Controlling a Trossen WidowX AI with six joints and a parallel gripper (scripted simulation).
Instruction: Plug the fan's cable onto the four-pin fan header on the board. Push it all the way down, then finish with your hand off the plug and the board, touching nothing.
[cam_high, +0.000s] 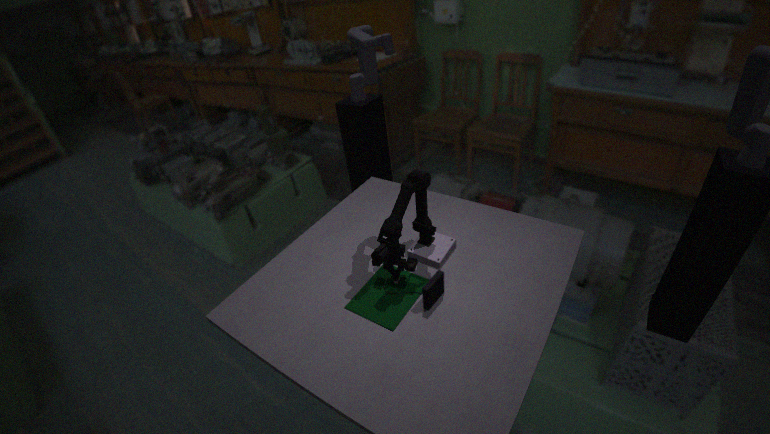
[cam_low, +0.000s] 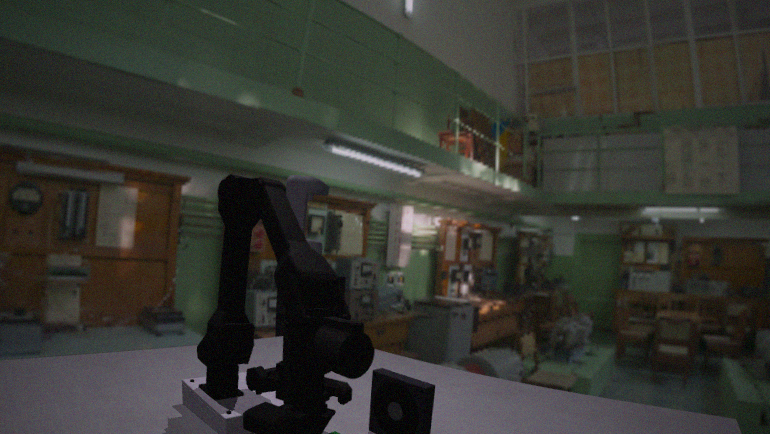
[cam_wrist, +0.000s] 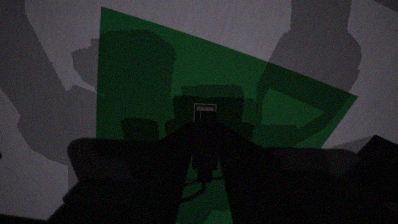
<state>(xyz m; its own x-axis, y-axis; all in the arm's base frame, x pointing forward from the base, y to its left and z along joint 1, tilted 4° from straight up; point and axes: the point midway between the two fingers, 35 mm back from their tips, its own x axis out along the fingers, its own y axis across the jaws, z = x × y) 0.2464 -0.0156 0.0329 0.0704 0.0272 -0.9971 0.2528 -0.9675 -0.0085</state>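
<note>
Now: the dark plug 10 mm ahead of my gripper tip and 10 mm above it. The rest, counted from my gripper tip: black fan (190 mm to the left, 30 mm above, 20 mm ahead); then green board (90 mm ahead, 40 mm below, 10 mm to the left).
</note>
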